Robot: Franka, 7 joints.
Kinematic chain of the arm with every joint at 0, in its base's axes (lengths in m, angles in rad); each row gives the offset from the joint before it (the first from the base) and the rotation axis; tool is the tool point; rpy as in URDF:
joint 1: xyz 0 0 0.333 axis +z
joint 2: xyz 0 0 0 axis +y
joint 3: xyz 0 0 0.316 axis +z
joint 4: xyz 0.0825 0 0 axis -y
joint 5: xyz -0.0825 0 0.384 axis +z
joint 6: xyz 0 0 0 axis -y
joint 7: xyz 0.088 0 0 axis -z
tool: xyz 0 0 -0.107 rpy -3.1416 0 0
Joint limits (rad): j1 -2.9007..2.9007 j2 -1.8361..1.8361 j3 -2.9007..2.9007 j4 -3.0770..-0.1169 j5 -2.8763..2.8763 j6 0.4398..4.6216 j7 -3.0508..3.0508
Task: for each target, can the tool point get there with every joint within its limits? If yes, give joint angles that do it. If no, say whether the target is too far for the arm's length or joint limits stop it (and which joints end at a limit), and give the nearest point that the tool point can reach.
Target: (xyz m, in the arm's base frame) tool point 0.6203 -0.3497 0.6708
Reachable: yes | joints 1.9357 -1.3753 -1.0350 -1.0526 2.4045 2.8824 -2.1048
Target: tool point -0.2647 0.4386 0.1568
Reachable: yes | joints 1.2180 0.8183 1.0403 -2.1236 -1.3201 1.6423 -0.9521
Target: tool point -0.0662 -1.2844 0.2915
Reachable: no: too far | nearest point -0.0441 -0.8563 0.3053 | short by 0.429 m
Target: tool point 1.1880 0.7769 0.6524
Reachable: no: too far | nearest point 0.7005 0.4581 0.5213 | short by 0.597 m
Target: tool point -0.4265 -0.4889 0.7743
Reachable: yes | joints -1.8542 1.0377 -2.3188 -0.5937 -1.5165 3.6026 2.2391
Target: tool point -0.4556 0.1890 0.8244
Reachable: yes | joints -1.8948 0.6716 -2.2924 -1.6725 -1.3602 3.0438 1.7756
